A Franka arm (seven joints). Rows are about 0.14 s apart.
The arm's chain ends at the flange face. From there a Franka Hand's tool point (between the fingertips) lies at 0.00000 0.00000 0.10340 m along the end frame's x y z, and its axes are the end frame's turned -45 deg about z.
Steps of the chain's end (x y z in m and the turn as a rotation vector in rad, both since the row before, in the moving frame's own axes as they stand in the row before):
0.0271 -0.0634 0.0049 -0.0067 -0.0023 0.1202
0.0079 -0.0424 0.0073 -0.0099 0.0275 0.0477
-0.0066 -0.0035 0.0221 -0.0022 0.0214 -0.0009
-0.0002 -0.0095 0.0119 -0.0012 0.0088 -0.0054
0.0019 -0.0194 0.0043 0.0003 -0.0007 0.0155
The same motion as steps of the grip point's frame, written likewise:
0.0633 -0.0254 0.0049 -0.0031 -0.0064 0.1202
0.0368 -0.0216 0.0073 -0.0264 0.0124 0.0477
-0.0008 -0.0054 0.0221 -0.0167 0.0136 -0.0009
0.0071 -0.0061 0.0119 -0.0071 0.0054 -0.0054
0.0150 -0.0124 0.0043 0.0007 -0.0003 0.0155

